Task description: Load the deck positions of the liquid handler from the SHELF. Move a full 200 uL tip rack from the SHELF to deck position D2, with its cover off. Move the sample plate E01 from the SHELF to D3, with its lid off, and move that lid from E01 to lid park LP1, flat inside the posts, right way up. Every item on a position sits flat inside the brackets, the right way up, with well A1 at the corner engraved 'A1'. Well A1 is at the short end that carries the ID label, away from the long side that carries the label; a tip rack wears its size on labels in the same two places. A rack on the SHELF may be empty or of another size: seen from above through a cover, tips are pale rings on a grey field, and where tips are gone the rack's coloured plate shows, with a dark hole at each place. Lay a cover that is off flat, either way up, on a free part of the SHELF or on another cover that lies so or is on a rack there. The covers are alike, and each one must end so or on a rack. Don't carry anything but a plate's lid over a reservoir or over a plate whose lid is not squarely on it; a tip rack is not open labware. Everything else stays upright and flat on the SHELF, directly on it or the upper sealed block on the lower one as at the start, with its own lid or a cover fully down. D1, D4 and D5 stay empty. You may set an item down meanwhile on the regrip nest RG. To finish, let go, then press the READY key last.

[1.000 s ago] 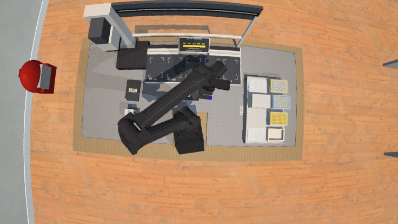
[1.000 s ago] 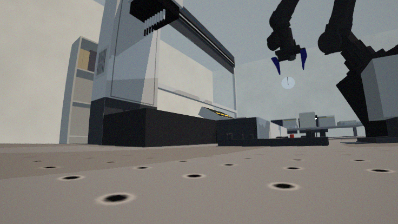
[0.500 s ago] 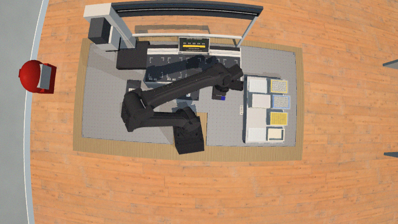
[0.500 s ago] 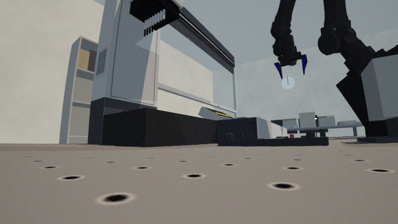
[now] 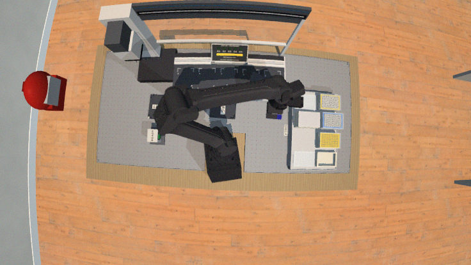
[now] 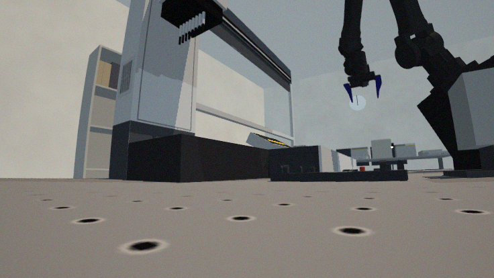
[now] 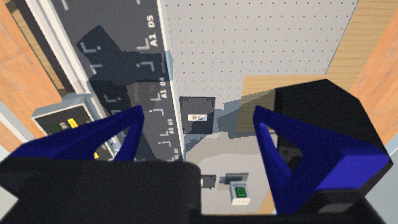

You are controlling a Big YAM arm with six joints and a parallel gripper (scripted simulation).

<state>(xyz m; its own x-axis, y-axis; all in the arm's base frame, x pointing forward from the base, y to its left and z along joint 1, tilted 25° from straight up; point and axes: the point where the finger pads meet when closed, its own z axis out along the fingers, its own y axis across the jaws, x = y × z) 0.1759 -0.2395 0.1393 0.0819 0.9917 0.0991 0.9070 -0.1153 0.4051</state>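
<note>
Right now the clear tip rack cover is 38 cm to the right of my hand, 17 cm below it and 5 cm ahead of it. From my hand the other things lie so: clear plate lid 24 cm to the right, 22 cm below, 5 cm ahead; then white sealed block 24 cm to the right, 17 cm below, 5 cm behind; then sample plate 24 cm to the right, 23 cm below, 5 cm ahead.
</note>
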